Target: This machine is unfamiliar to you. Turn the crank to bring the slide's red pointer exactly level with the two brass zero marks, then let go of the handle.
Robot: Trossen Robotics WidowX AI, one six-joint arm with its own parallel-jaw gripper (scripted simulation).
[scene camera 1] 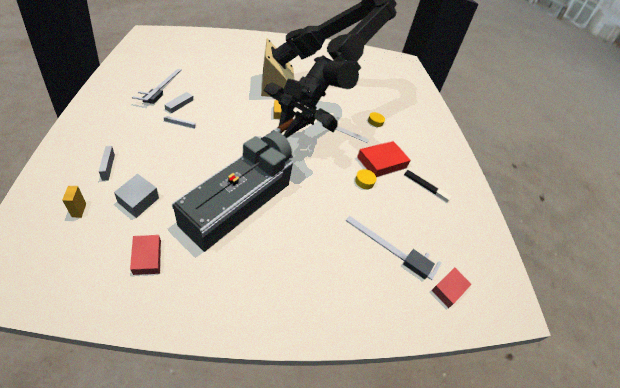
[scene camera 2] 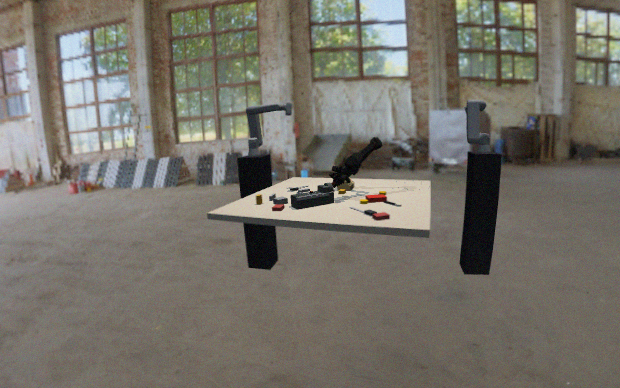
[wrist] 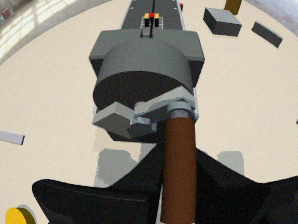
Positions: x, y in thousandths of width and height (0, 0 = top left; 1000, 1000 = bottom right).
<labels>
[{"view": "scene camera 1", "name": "my gripper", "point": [452, 354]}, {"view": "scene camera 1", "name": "caliper-like tool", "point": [672, 677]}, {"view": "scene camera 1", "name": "grey cube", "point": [220, 504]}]
</labels>
